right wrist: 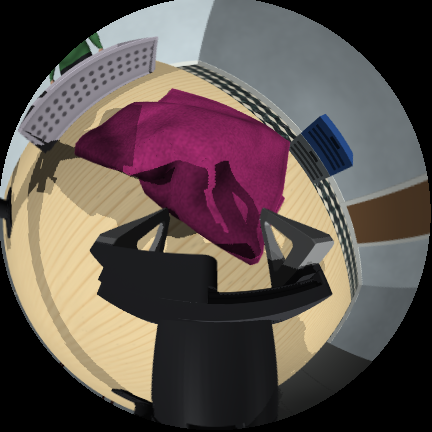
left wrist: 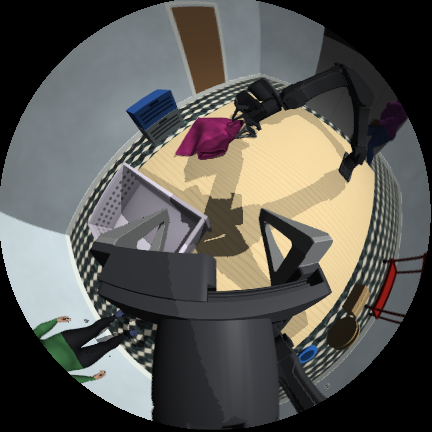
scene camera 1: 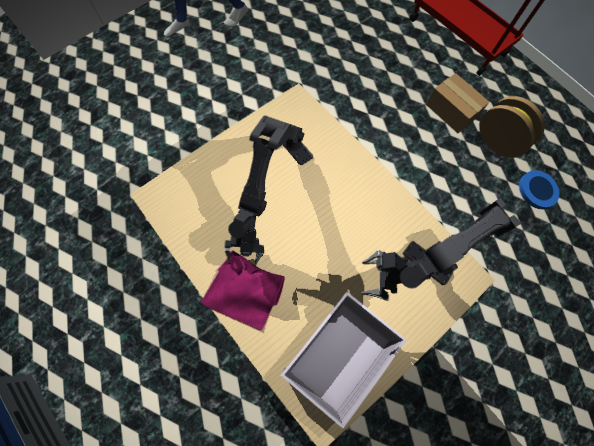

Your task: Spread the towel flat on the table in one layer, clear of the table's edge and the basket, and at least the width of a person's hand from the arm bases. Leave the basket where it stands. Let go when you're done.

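Note:
The magenta towel [scene camera 1: 245,295] [left wrist: 207,137] [right wrist: 215,135] lies folded and rumpled near the lower left table edge in scene camera 1, with a raised crease at its upper end. My right gripper [scene camera 1: 245,256] [right wrist: 214,212] is open at that upper end; in the right wrist view a towel corner reaches between the fingers, near the right-hand fingertip. My left gripper [scene camera 1: 369,276] [left wrist: 213,213] is open and empty, above the table by the basket's upper corner. The basket [scene camera 1: 312,336] [left wrist: 150,182] [right wrist: 95,90] stands near the lower table edge, apart from the towel.
The wooden table [scene camera 1: 350,200] [left wrist: 295,150] [right wrist: 90,270] carries both arms. The towel's lower left corner is very near the table's edge in scene camera 1. A cardboard box [scene camera 1: 457,102], a blue round bowl [scene camera 1: 540,189] and a red cart [scene camera 1: 475,25] are on the floor beyond the table.

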